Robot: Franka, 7 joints.
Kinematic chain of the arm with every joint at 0, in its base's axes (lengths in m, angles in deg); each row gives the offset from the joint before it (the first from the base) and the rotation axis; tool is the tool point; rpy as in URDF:
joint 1: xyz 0 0 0.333 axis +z
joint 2: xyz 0 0 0 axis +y
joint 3: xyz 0 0 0.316 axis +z
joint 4: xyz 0.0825 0 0 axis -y
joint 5: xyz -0.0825 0 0.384 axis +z
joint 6: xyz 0 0 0 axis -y
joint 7: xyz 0.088 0 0 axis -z
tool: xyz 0 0 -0.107 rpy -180 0 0
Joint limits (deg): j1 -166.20..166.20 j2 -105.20..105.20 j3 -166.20..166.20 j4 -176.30..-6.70 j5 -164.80..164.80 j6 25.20..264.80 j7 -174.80..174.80
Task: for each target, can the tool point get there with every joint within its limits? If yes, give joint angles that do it. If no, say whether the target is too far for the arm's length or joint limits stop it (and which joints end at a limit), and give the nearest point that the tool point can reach.
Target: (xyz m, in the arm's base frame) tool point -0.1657 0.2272 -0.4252
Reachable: no: joint limits stop it (at a limit: joint 2) | nearest point -0.1658 0.2274 -0.3608 | short by 0.064 m
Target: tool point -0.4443 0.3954 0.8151
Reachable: yes | joints -62.88 -80.74 -16.34 -51.86 -60.53 86.45 1.16
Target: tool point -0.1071 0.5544 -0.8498
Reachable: no: too far | nearest point -0.0805 0.4168 -0.3417 | short by 0.527 m
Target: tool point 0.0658 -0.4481 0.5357
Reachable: yes | joints -4.29 -28.82 -52.98 -137.13 -120.66 55.53 133.54
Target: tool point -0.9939 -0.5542 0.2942
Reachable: no: too far | nearest point -0.7488 -0.4176 0.3038 | short by 0.281 m
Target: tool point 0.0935 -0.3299 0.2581
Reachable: yes | joints -73.80 -14.94 -0.67 -163.36 -59.52 141.24 -141.26
